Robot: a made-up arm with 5 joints.
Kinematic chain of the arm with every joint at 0, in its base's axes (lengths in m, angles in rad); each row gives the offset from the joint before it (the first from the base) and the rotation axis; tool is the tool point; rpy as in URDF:
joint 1: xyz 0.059 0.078 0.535 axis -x
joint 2: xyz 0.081 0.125 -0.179 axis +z
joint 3: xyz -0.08 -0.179 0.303 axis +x
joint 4: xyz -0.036 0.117 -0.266 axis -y
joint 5: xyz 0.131 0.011 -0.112 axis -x
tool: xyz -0.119 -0.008 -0.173 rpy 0 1.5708 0
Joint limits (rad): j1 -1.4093..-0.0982 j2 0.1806..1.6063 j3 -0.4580..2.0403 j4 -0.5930..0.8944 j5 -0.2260..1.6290
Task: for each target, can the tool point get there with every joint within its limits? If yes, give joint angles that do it. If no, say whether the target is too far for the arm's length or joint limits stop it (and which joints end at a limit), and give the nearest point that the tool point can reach.
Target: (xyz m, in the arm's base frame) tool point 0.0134 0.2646 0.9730
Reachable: yes | joints -0.6673 0.5264 1.6132 0.5386 0.2139
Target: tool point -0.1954 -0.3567 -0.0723
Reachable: no: joint limits stop it (at a limit: joint 1, joint 2, joint 3, joint 4) | nearest point -0.0570 -0.1348 0.1518 | short by 0.344 m
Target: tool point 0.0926 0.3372 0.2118
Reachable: yes | joints -0.5145 0.5150 0.0980 0.1208 0.1237
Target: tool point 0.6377 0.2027 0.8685
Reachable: no: joint limits stop it (at a limit: joint 1, joint 2, joint 3, joint 4) | nearest point 0.5071 0.3060 0.6787 | short by 0.252 m
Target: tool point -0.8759 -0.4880 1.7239
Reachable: no: too far | nearest point -0.1560 -0.1654 1.0463 | short by 1.040 m
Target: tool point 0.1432 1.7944 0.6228
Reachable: no: too far | nearest point 0.0344 0.5598 0.6413 | short by 1.240 m
